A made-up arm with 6 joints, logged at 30 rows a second.
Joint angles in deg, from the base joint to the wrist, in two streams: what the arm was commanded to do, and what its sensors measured. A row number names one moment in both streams.
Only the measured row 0 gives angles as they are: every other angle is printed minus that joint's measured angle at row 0.
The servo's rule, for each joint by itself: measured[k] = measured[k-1] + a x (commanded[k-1-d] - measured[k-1]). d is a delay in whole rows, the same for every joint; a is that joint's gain. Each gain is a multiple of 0.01, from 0.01 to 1. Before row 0 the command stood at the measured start. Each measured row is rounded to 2 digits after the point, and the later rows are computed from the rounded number. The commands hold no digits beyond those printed.
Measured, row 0:
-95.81 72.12 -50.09 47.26 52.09 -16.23
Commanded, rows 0 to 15:
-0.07 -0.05 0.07 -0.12 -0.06 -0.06
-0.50 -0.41 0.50 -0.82 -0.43 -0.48
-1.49 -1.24 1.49 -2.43 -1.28 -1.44
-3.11 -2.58 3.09 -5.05 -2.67 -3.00
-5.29 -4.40 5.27 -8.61 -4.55 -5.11
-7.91 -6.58 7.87 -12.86 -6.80 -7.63
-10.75 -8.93 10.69 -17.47 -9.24 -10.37
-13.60 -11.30 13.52 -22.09 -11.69 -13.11
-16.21 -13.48 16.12 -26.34 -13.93 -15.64
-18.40 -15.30 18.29 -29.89 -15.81 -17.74
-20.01 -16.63 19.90 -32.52 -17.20 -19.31
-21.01 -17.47 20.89 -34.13 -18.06 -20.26
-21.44 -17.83 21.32 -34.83 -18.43 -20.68
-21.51 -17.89 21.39 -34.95 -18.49 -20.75
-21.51 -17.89 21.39 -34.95 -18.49 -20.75
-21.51 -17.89 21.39 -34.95 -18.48 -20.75
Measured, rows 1 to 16:
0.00 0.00 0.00 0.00 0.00 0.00
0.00 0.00 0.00 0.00 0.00 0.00
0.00 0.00 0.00 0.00 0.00 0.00
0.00 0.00 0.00 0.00 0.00 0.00
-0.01 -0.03 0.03 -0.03 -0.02 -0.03
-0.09 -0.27 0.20 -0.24 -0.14 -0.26
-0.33 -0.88 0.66 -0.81 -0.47 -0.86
-0.80 -1.95 1.53 -1.91 -1.11 -1.95
-1.56 -3.49 2.88 -3.65 -2.11 -3.56
-2.64 -5.44 4.68 -6.04 -3.47 -5.64
-4.02 -7.64 6.84 -9.01 -5.14 -8.05
-5.65 -9.95 9.24 -12.41 -7.04 -10.63
-7.45 -12.17 11.72 -16.03 -9.04 -13.19
-9.31 -14.14 14.09 -19.63 -11.00 -15.51
-11.13 -15.71 16.18 -22.98 -12.80 -17.45
-12.81 -16.82 17.88 -25.88 -14.33 -18.88
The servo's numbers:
d 4
a 0.17 0.63 0.36 0.26 0.29 0.51

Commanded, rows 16 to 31:
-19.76 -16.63 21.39 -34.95 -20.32 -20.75
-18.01 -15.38 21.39 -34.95 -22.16 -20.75
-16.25 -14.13 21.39 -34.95 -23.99 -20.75
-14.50 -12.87 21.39 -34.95 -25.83 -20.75
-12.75 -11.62 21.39 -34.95 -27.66 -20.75
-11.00 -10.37 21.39 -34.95 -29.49 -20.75
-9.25 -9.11 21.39 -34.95 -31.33 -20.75
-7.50 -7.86 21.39 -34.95 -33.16 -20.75
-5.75 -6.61 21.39 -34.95 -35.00 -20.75
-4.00 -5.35 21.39 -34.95 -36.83 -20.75
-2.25 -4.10 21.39 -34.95 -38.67 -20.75
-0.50 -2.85 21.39 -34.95 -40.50 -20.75
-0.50 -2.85 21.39 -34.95 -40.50 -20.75
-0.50 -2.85 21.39 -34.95 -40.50 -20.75
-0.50 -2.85 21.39 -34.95 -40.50 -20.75
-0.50 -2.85 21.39 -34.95 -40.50 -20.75
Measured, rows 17 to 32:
-14.28 -17.46 19.12 -28.21 -15.52 -19.80
-15.51 -17.73 19.94 -29.96 -16.38 -20.28
-16.53 -17.83 20.46 -31.26 -16.99 -20.52
-17.38 -17.87 20.79 -32.22 -17.42 -20.64
-17.78 -17.09 21.01 -32.93 -18.26 -20.70
-17.82 -16.01 21.15 -33.46 -19.39 -20.73
-17.55 -14.83 21.24 -33.85 -20.72 -20.74
-17.03 -13.60 21.29 -34.14 -22.20 -20.75
-16.30 -12.35 21.33 -34.35 -23.78 -20.75
-15.40 -11.10 21.35 -34.51 -25.44 -20.75
-14.35 -9.85 21.36 -34.62 -27.15 -20.75
-13.19 -8.60 21.37 -34.71 -28.89 -20.75
-11.93 -7.35 21.38 -34.77 -30.66 -20.75
-10.58 -6.09 21.38 -34.82 -32.45 -20.75
-9.16 -4.84 21.38 -34.85 -34.25 -20.75
-7.69 -3.59 21.38 -34.88 -36.06 -20.75

